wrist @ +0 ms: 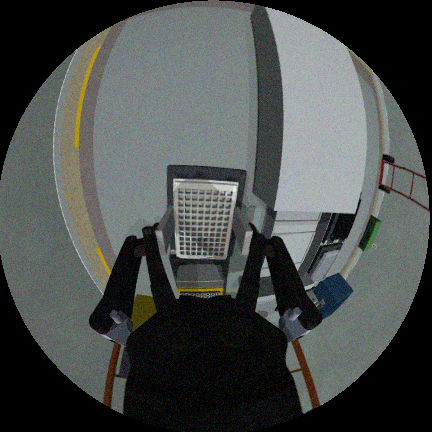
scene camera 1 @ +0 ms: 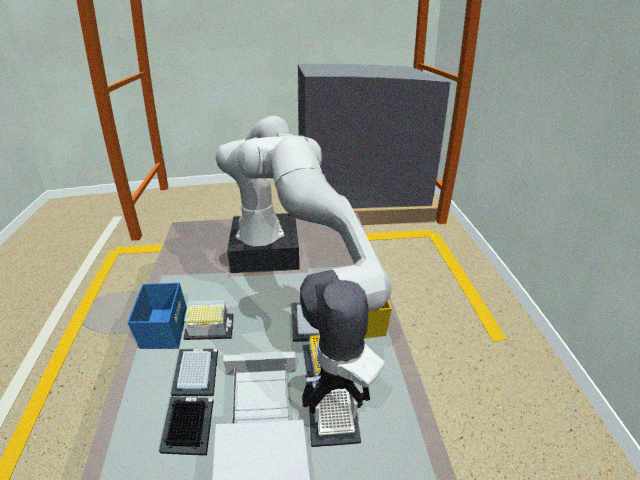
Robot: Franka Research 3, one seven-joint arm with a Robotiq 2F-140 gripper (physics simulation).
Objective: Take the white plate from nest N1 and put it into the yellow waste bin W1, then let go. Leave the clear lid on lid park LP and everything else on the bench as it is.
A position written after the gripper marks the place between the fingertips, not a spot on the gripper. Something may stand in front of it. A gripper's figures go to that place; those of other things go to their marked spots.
The gripper [wrist: 203, 215]: 0.20 m from the lens. A yellow-topped rack [wrist: 203, 280]: 0.26 m from the lens.
